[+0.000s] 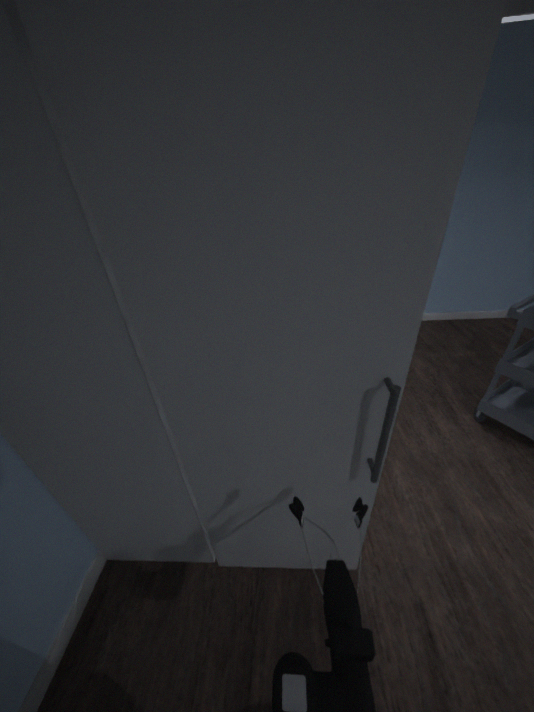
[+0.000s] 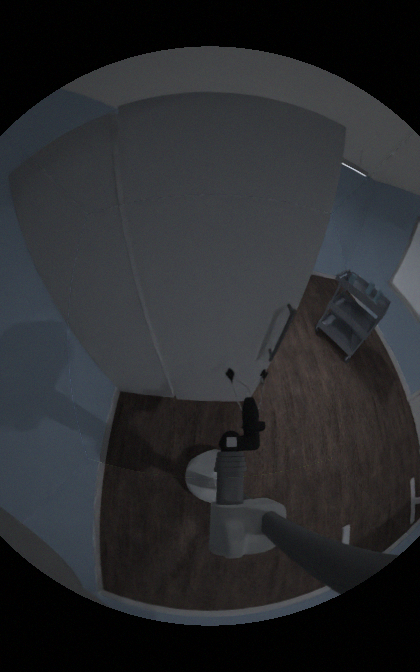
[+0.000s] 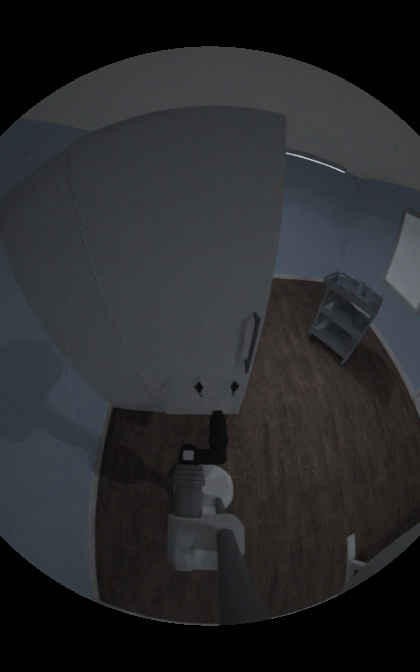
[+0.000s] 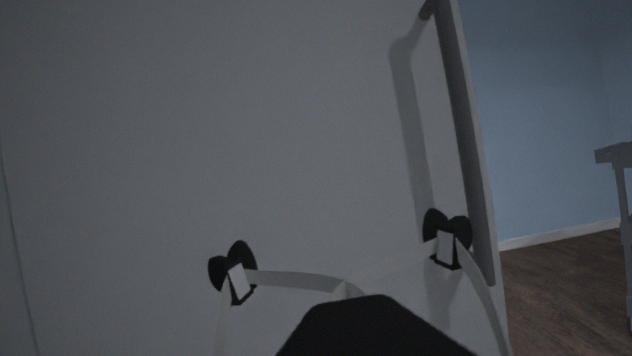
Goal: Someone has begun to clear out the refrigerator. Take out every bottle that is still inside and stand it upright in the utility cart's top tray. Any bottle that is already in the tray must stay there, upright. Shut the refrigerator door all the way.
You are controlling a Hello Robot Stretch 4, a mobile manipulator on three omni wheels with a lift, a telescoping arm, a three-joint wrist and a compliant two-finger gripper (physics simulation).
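The grey refrigerator door shows its outer face. It looks swung open, nearly in line with the refrigerator's side panel; the interior is hidden. Its dark handle is near the right edge. My gripper is open and empty before the door, left of and below the handle. The cart's top tray holds small teal bottles; their number is unclear.
The utility cart stands beyond the door, at the right. A blue wall is close on the left. Brown wooden floor stretches from my base towards the cart.
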